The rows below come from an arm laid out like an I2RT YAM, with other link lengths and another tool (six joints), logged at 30 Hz.
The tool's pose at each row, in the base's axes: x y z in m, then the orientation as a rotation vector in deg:
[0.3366, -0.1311, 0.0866, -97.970, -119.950, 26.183]
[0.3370, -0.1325, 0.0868, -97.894, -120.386, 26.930]
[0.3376, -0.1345, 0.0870, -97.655, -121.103, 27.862]
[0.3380, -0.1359, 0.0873, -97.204, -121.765, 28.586]
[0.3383, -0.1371, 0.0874, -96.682, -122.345, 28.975]
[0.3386, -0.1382, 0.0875, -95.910, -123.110, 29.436]
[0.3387, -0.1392, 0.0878, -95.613, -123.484, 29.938]
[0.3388, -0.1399, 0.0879, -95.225, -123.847, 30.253]
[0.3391, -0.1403, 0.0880, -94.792, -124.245, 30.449]
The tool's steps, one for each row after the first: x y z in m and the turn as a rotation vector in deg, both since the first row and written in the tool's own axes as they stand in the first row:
[-0.0014, 0.0000, -0.0004, 0.138, -0.667, -0.066]
[-0.0035, 0.0000, -0.0008, 0.283, -1.569, -0.293]
[-0.0049, -0.0001, -0.0013, 0.461, -2.264, -0.665]
[-0.0061, -0.0001, -0.0015, 0.567, -2.704, -1.111]
[-0.0072, -0.0002, -0.0018, 0.719, -3.236, -1.756]
[-0.0082, -0.0004, -0.0021, 0.872, -3.674, -1.974]
[-0.0089, -0.0005, -0.0022, 0.992, -3.977, -2.276]
[-0.0093, -0.0004, -0.0024, 1.062, -4.225, -2.636]

